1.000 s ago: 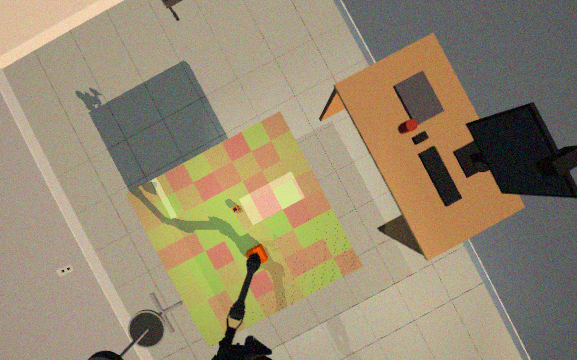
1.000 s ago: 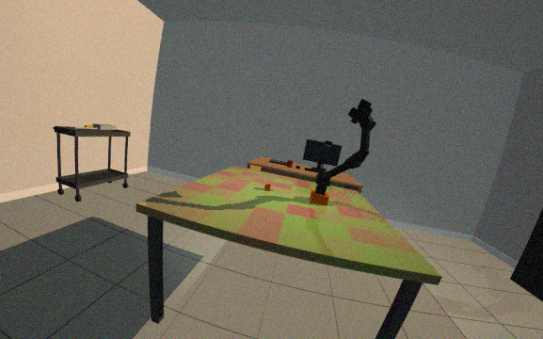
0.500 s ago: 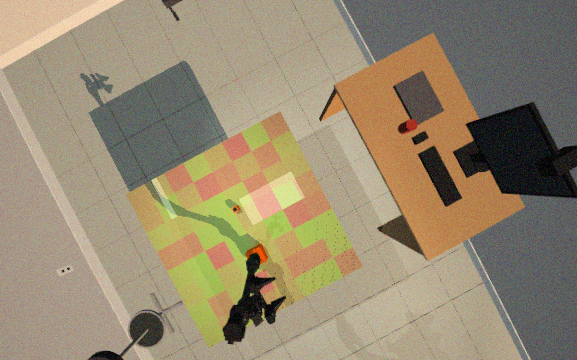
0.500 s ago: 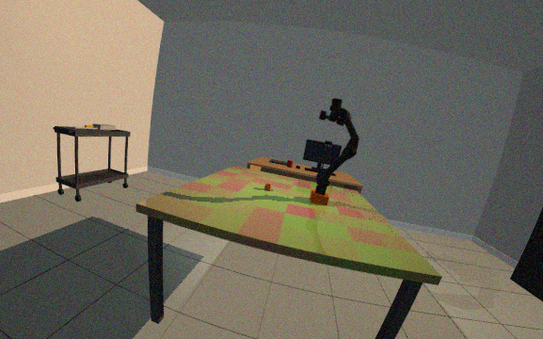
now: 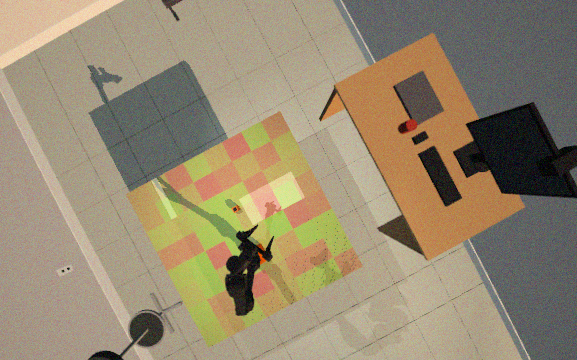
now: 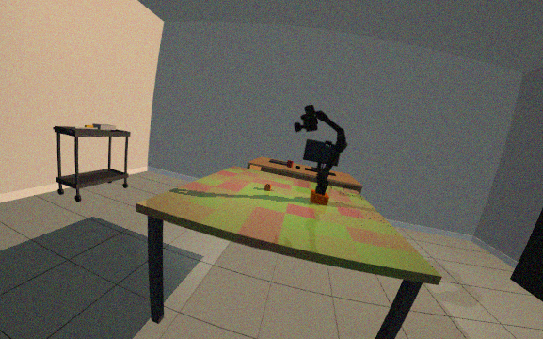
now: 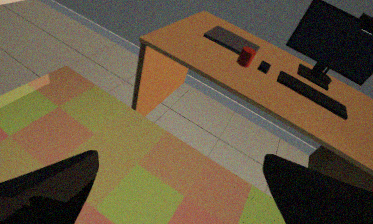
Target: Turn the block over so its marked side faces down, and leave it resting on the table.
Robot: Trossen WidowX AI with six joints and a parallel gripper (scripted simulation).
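My gripper tip is 43 cm above the orange block, 25 cm to the right of it and 12 cm short of it.
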